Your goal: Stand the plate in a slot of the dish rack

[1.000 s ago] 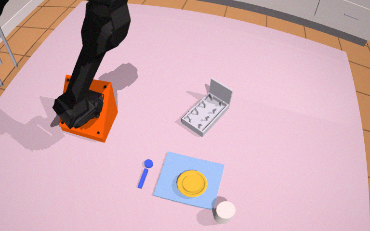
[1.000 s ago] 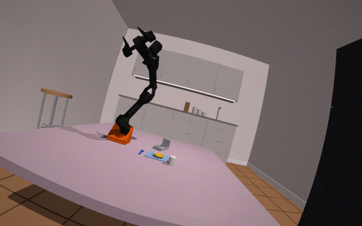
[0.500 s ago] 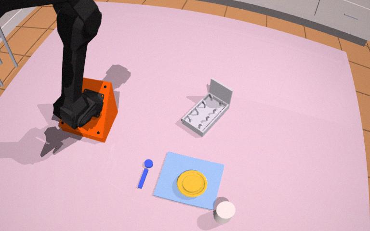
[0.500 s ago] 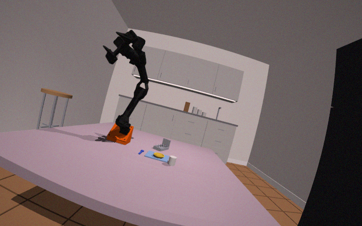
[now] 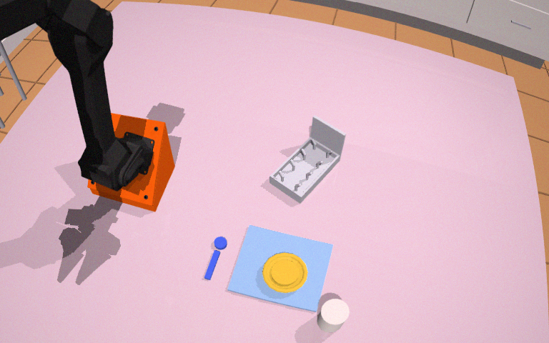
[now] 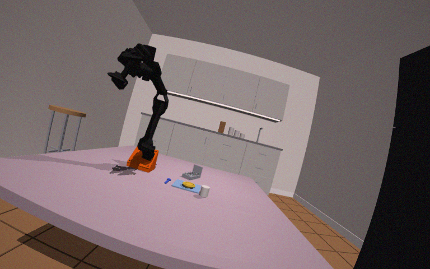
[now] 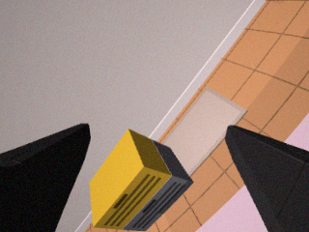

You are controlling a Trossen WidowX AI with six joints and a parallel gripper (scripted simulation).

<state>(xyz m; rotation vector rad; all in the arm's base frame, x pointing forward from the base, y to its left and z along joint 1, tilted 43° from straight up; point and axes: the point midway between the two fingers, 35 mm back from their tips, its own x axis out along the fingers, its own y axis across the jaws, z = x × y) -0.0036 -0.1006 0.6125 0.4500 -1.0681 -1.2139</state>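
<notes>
Now: gripper tip 44 cm above the yellow plate, 42 cm to the right of it and 29 cm short of it. The rest, counted from my gripper tip: blue spoon 45 cm below, 42 cm to the left, 17 cm ahead; then white cup 43 cm below, 39 cm ahead, 36 cm to the left; then light blue mat 45 cm below, 44 cm to the left, 29 cm ahead.
</notes>
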